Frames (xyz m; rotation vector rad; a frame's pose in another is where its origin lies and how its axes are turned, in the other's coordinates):
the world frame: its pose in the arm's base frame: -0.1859 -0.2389 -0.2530 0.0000 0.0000 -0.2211
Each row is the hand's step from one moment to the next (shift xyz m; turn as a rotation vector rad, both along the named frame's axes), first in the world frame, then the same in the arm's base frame.
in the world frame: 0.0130 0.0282 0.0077 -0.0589 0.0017 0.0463
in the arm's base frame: 0.0189 0.0247 0.0077 -0.0571 0.0146 0.0463
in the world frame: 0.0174 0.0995 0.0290 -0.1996 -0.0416 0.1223
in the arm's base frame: 0.0388 0.0933 0.0290 -0.2039 0.0032 0.1223
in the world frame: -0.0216 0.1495 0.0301 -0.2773 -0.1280 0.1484
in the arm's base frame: 0.0117 0.1506 0.0301 -0.2986 -0.0641 0.1484
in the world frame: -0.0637 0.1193 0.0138 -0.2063 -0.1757 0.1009
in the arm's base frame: -0.0360 0.1304 0.0138 -0.2398 -0.1262 0.1009
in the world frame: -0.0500 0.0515 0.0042 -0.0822 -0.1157 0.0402
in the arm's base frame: -0.0375 0.0612 0.0042 -0.1056 -0.0949 0.0402
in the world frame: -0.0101 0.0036 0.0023 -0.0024 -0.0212 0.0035
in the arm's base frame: -0.0091 0.0057 0.0023 -0.0070 -0.0202 0.0035
